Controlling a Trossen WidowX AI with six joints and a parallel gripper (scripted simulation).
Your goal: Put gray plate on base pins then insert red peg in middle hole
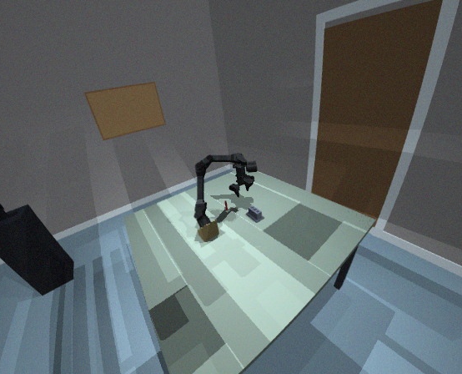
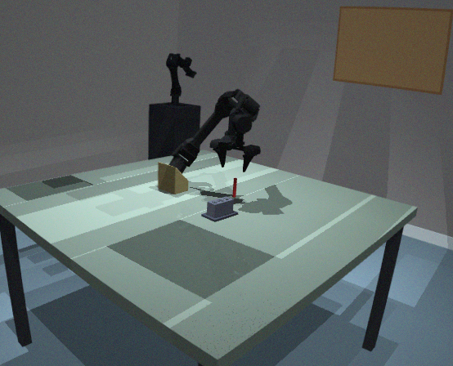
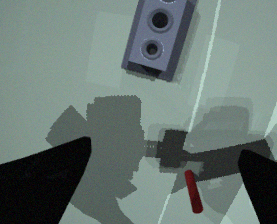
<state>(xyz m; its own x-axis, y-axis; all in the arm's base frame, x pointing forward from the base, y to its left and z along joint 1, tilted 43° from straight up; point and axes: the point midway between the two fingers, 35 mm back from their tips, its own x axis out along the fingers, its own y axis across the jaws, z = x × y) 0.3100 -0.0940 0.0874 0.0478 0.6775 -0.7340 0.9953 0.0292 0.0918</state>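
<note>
Now: the red peg 12 cm to the left of my gripper tip, 11 cm below it and 7 cm behind it. From my gripper tip the other things lie so: base: 15 cm below, 9 cm to the right, 1 cm ahead; gray plate: 11 cm below, 9 cm to the right, 2 cm ahead.
</note>
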